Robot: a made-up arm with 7 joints.
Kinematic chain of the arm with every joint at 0, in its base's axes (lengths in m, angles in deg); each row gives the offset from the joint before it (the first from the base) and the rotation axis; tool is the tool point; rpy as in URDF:
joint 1: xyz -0.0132 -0.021 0.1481 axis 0 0.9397 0.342
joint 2: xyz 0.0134 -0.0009 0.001 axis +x
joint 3: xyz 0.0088 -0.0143 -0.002 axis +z
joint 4: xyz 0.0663 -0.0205 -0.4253 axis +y
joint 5: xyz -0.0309 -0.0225 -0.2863 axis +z
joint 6: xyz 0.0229 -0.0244 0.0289 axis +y
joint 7: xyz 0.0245 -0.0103 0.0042 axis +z
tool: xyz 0.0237 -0.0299 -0.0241 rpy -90 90 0
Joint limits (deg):
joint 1: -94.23..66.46
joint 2: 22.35..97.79
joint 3: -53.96..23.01
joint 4: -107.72..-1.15
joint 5: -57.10..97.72
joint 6: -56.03..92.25
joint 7: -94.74..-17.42
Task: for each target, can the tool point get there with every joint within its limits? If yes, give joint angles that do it. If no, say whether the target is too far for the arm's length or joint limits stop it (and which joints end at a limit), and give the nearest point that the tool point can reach.
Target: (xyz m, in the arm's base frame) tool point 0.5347 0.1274 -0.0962
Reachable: yes | joints -31.14 44.92 -25.29 -66.38 86.08 6.80 -51.54
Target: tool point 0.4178 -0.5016 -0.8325
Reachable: no: too far | nearest point 0.2866 -0.1465 -0.4581 | short by 0.532 m
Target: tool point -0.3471 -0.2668 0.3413
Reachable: no: joint limits stop it (at a limit: joint 1, joint 3, joint 4, joint 6, joint 7) | nearest point -0.2948 -0.2125 -0.1637 | short by 0.511 m
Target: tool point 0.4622 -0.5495 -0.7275
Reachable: no: too far | nearest point 0.3344 -0.1768 -0.4082 | short by 0.507 m
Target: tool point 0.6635 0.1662 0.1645
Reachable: yes | joints -59.91 48.34 -0.34 -56.57 -20.88 77.32 -42.08
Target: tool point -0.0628 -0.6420 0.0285
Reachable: no: joint limits stop it (at a limit: joint 1, joint 2, joint 3, joint 4, joint 7) | nearest point 0.2893 -0.3852 0.1947 | short by 0.466 m
